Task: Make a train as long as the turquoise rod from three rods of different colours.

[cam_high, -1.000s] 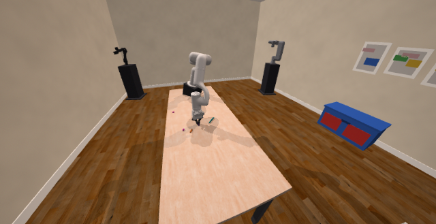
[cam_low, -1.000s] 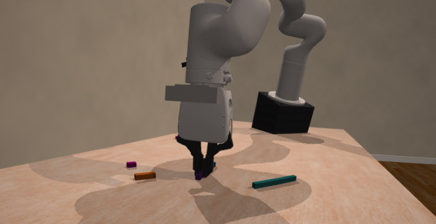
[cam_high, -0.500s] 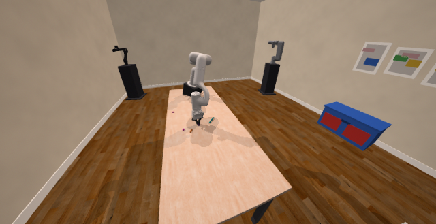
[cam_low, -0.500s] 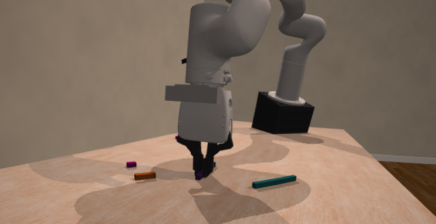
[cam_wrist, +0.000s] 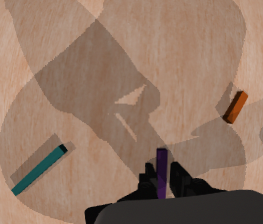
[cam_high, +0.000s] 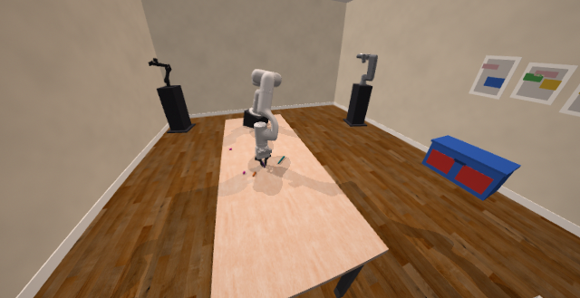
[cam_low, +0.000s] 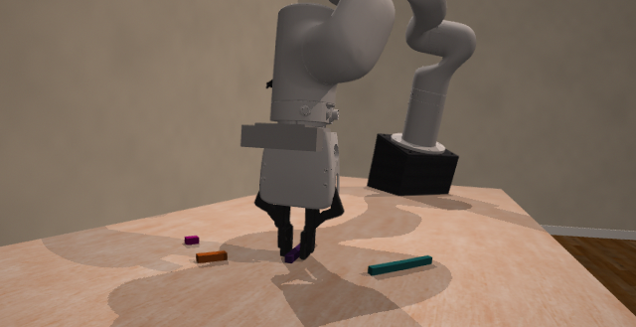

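Now: hand 2 cm above the purple rod. From my hand the other things lie so: grey rod: 4 cm behind, 2 cm to the right, 2 cm below; orange rod: 10 cm ahead, 6 cm to the right, 2 cm below; blue rod: 7 cm behind, 2 cm to the right, 2 cm below.
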